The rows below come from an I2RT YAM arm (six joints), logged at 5 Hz.
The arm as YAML. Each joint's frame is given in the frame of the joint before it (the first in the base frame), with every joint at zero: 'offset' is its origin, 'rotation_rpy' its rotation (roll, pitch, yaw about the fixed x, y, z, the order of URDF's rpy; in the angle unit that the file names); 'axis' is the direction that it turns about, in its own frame. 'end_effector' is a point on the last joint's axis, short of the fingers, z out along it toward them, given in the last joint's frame.
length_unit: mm
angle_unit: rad
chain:
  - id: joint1
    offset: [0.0, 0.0, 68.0]
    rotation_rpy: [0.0, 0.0, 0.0]
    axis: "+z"
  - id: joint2
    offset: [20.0, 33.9, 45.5]
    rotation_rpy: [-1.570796, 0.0, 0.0]
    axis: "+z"
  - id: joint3
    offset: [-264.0, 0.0, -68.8]
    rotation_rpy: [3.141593, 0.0, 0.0]
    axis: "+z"
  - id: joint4
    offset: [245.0, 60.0, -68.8]
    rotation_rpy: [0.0, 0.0, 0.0]
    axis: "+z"
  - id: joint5
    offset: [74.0, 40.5, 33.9]
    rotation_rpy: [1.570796, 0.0, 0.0]
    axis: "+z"
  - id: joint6
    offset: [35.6, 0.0, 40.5]
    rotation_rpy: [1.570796, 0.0, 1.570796]
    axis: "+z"
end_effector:
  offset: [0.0, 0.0, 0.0]
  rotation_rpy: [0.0, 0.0, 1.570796]
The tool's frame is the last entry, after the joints.
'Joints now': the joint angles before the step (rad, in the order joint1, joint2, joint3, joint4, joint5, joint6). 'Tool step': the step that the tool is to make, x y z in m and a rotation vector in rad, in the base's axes. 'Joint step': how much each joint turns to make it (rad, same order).
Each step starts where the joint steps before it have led.
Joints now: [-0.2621 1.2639 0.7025 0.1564 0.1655 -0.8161]
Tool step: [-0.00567 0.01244 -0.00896 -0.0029 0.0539 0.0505]
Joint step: [0.0383 -0.0231 -0.0324 -0.0391 -0.0045 -0.0197]
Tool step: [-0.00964 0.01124 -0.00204 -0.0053 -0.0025 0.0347]
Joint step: [0.0342 -0.0522 -0.0424 -0.0056 0.0016 -0.0045]
